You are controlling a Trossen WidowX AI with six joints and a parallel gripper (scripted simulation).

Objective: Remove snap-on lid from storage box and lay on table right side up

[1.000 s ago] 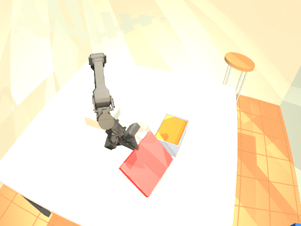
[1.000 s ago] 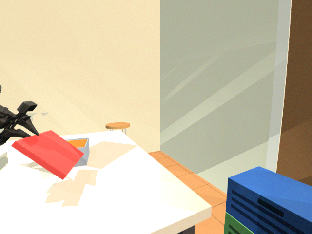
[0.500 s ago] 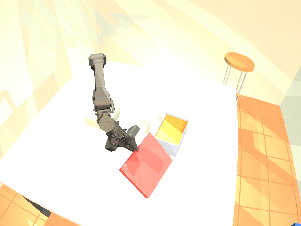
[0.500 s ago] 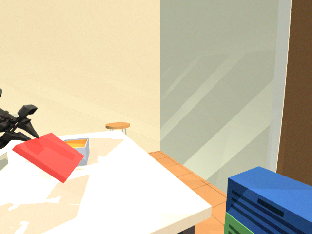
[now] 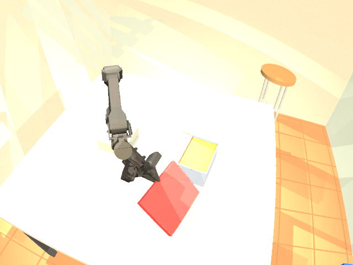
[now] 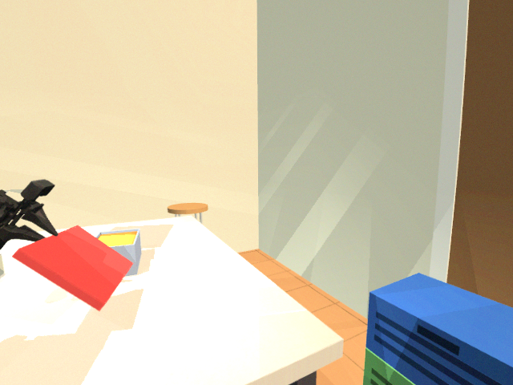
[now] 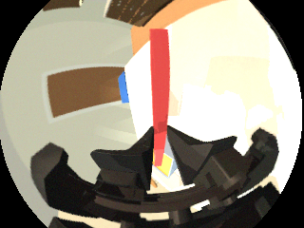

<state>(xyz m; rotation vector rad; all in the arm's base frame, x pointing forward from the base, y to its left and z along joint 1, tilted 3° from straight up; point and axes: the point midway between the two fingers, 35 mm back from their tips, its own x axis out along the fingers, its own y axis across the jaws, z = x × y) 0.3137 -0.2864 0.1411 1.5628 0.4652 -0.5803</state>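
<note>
Now: gripper tip 60 mm short of the red lid, 50 mm above it and 20 mm to the left of it. From my gripper tip the other things lie so: storage box 270 mm to the left, 130 mm below, 90 mm ahead.
</note>
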